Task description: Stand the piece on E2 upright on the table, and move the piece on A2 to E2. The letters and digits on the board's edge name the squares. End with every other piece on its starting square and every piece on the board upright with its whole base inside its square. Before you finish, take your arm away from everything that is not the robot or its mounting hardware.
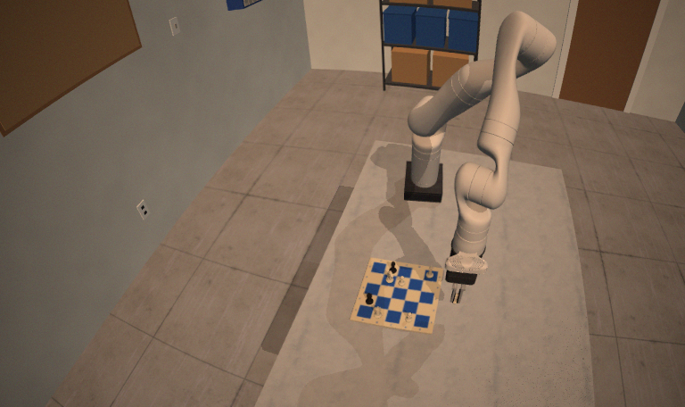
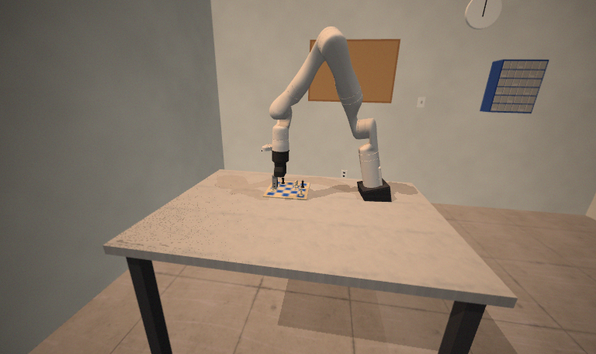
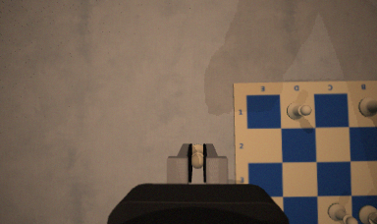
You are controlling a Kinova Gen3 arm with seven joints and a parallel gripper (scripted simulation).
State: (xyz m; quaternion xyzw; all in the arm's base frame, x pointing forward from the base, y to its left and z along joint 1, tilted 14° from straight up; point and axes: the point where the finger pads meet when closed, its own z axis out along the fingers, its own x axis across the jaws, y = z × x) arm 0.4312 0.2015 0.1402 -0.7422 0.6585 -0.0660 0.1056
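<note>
My gripper is now 20 mm past the chessboard, 150 mm to the left of it and 90 mm above it.
</note>
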